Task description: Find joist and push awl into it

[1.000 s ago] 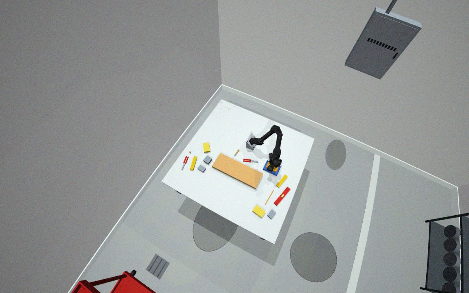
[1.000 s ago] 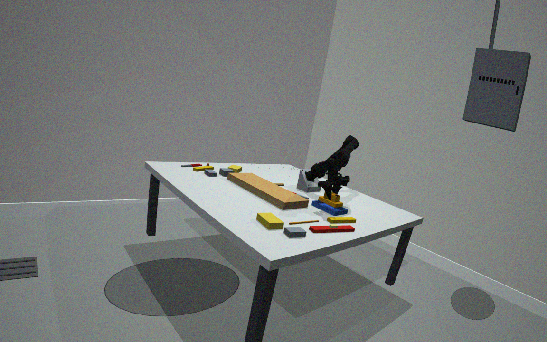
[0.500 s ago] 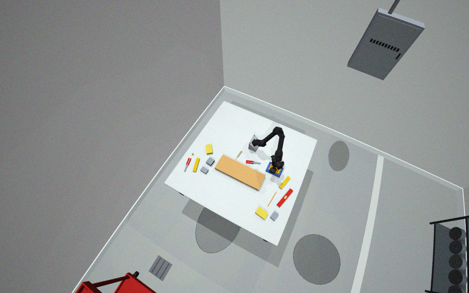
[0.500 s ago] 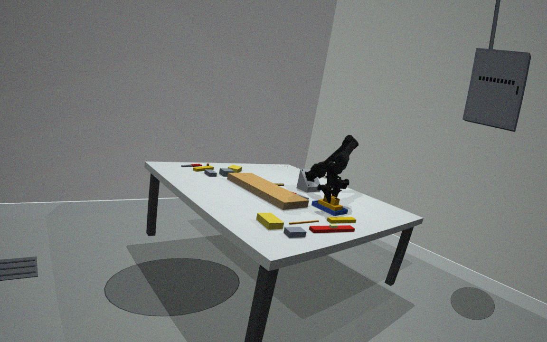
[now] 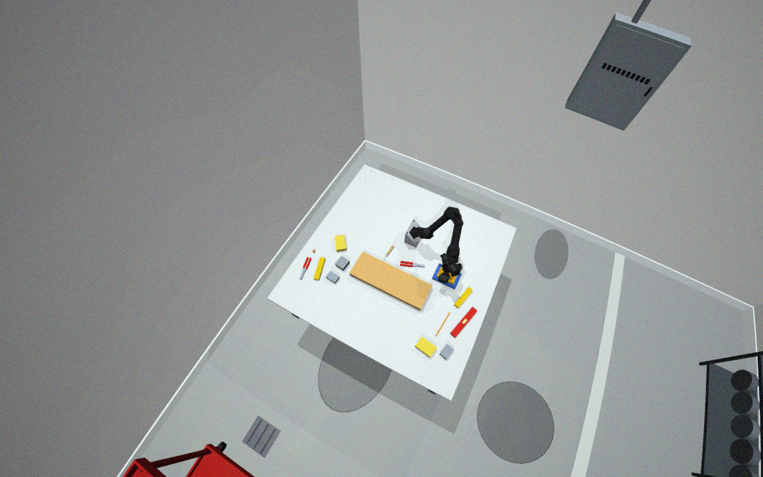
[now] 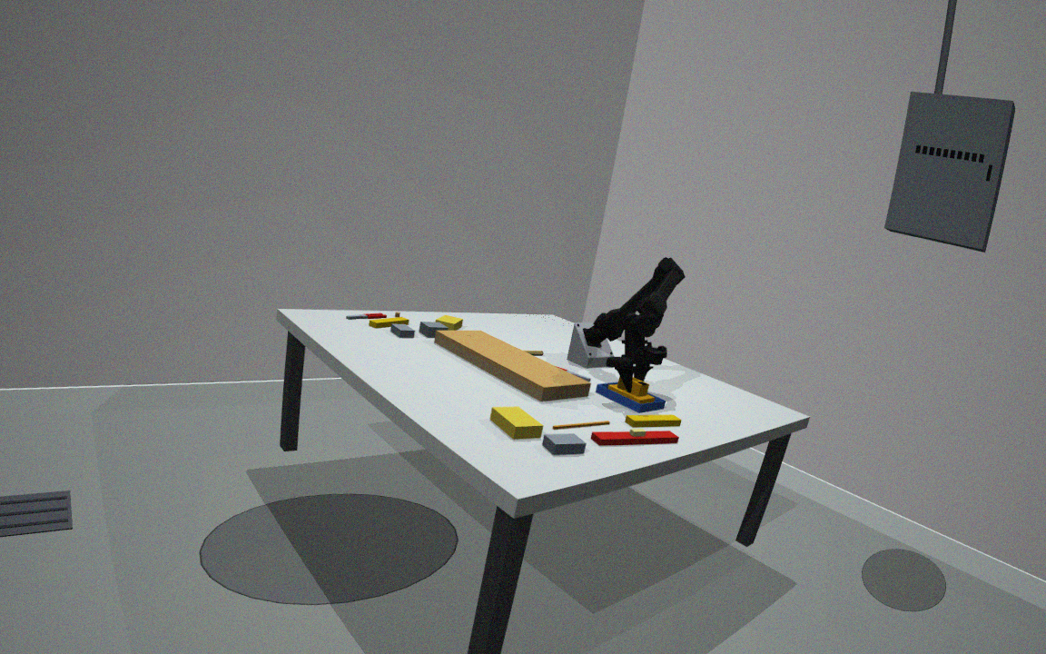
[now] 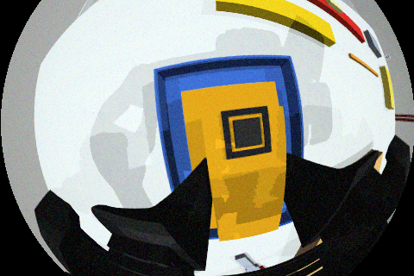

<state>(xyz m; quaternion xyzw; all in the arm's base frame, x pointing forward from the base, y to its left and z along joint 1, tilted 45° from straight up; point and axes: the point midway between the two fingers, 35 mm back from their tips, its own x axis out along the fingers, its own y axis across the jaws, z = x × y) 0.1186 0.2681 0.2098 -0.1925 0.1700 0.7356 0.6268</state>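
Now: the stud finder 20 mm above my gripper tip and 10 mm to the left of it. Round my gripper tip: pencil: 290 mm ahead, 130 mm to the left, 30 mm below; blue tray: 20 mm below, 10 mm to the right; red level: 230 mm to the left, 210 mm ahead, 20 mm below.
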